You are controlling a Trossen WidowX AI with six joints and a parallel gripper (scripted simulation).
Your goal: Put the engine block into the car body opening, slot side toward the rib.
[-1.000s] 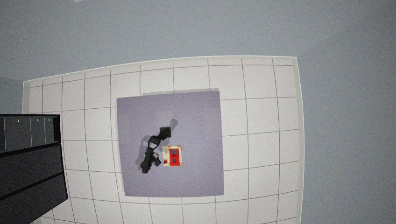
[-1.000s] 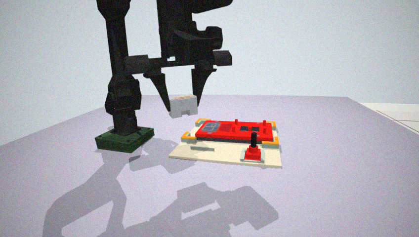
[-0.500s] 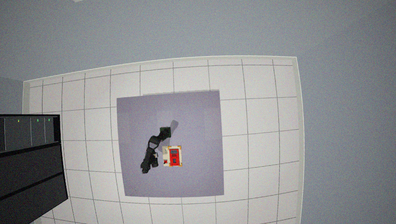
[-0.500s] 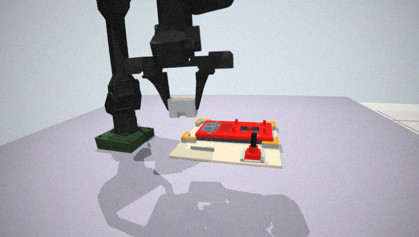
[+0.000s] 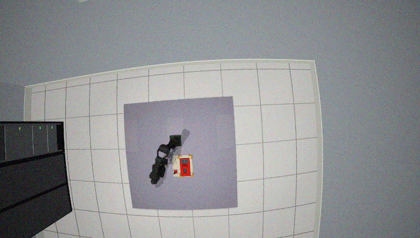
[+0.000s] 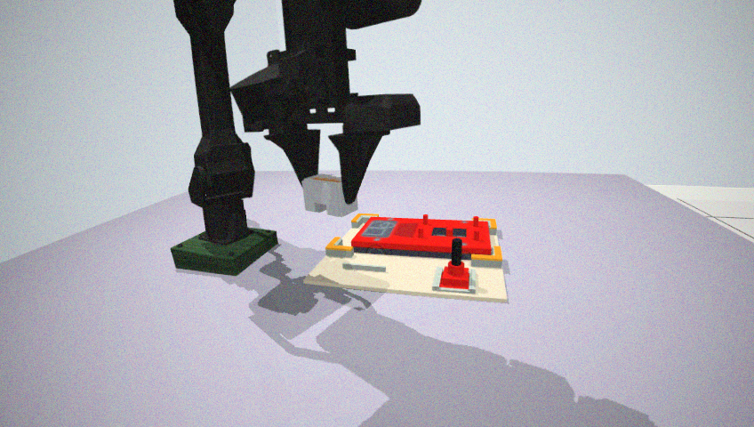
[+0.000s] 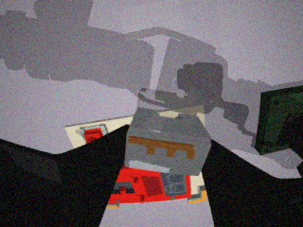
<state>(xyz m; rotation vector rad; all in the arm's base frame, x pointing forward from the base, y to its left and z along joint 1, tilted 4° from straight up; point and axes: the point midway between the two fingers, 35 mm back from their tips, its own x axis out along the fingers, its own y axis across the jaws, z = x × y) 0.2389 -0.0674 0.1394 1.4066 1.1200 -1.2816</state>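
Right now the black upright peg is 120 mm ahead of my gripper tip, 90 mm below it and 70 mm to the left of it. From my gripper tip the other things lie so: engine block right at my gripper tip.
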